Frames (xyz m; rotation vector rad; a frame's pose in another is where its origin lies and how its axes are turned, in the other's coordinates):
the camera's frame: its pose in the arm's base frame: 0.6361 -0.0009 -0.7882 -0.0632 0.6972 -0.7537
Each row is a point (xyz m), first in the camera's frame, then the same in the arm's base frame.
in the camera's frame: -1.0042 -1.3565 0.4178
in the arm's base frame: -0.4562 -0.4304 0.4945
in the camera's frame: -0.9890 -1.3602 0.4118
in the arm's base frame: -0.4542 -0.4418 0.4825
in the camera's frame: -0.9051 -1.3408 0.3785
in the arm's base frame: -0.4191 -0.4756 0.4041
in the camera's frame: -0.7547 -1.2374 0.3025
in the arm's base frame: -0.3242 -0.4824 0.2308
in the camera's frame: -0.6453 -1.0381 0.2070
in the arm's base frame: -0.2040 -0.3882 0.0372
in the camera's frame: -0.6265 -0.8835 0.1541
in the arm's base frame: -0.1322 -0.2763 -0.0597
